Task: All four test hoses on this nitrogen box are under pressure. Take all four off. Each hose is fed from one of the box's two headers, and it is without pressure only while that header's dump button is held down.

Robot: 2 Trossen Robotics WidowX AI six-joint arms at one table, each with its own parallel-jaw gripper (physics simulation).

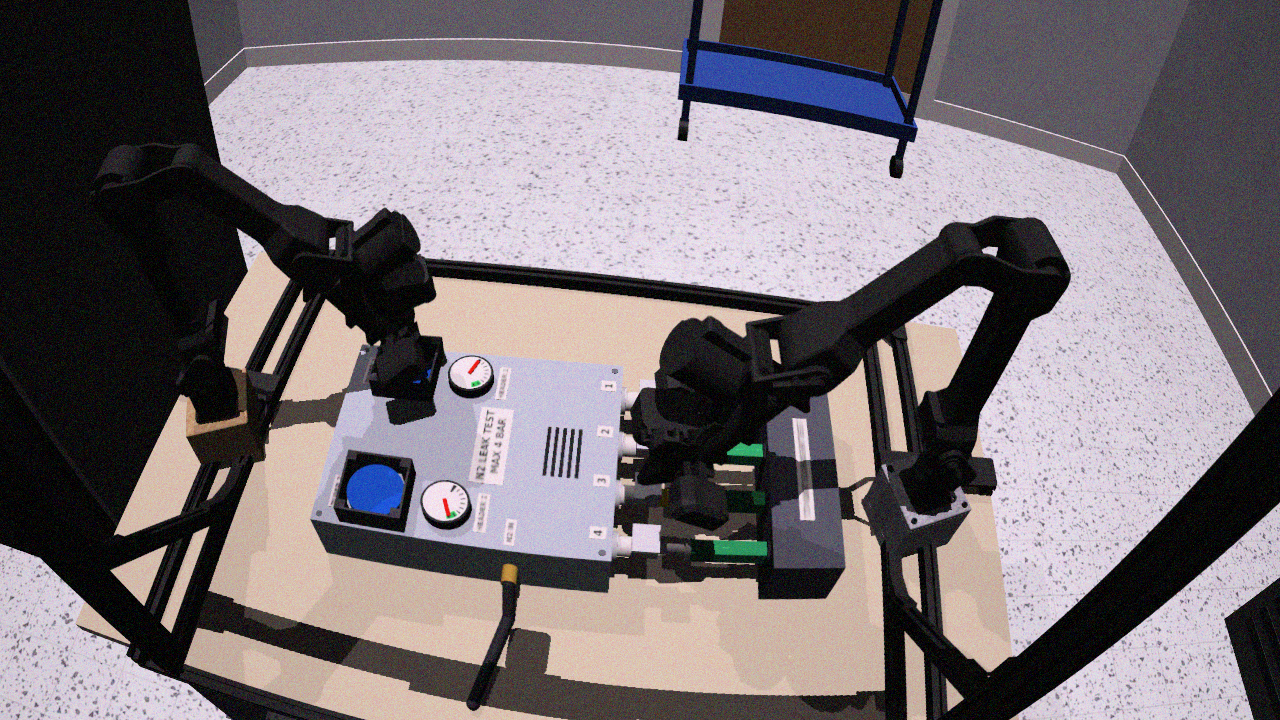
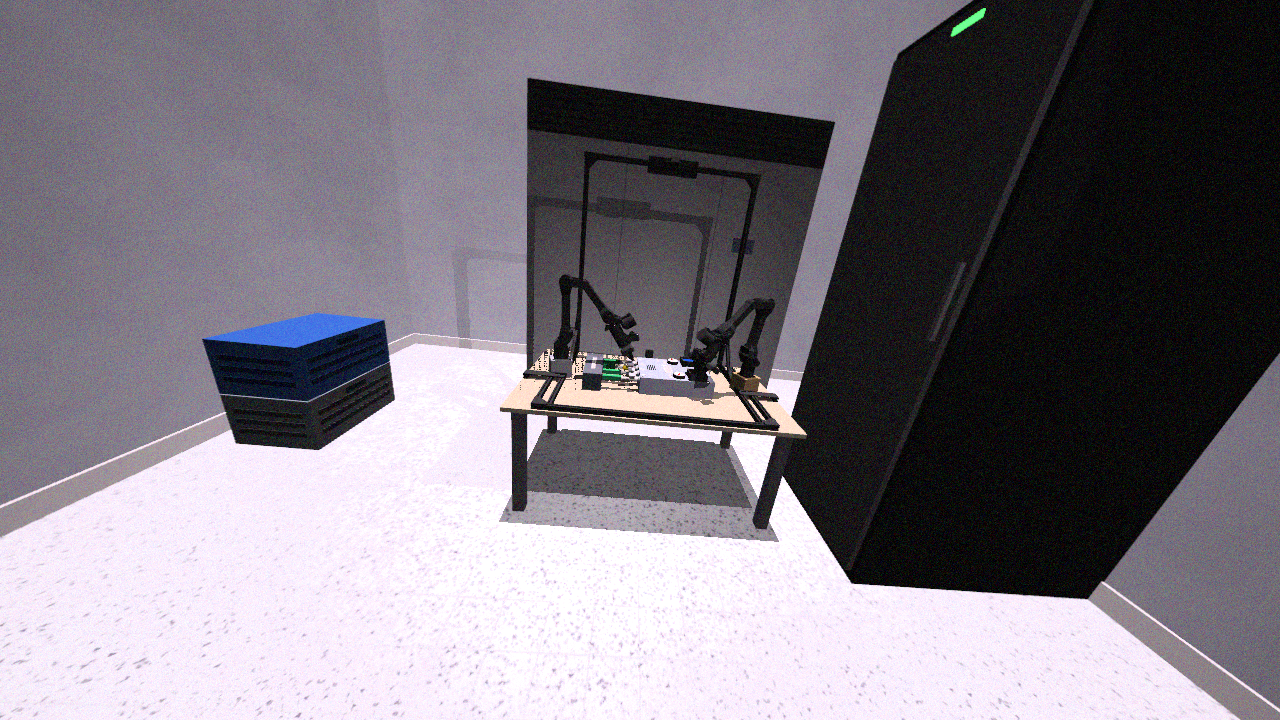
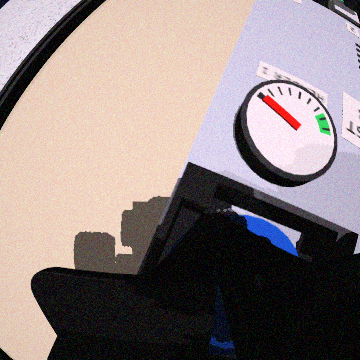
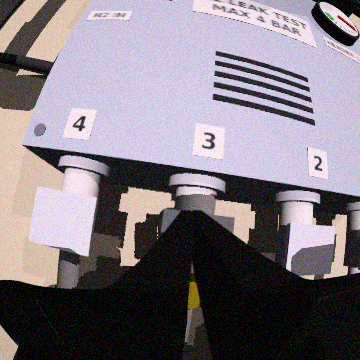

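The grey nitrogen box lies on the table. My left gripper is shut, with its tips down on the far blue dump button. The far gauge has its needle away from its green mark. The near dump button is uncovered, and the near gauge points at green. My right gripper is shut and empty, with its tips against the grey coupling at port 3. White couplings sit at port 4 and port 2. Port 1 is hidden.
Green-sleeved hoses run right to a dark block. A black inlet hose with a brass fitting leaves the box's front. A black frame rims the table. A blue cart stands behind, and a black cabinet stands beside the table.
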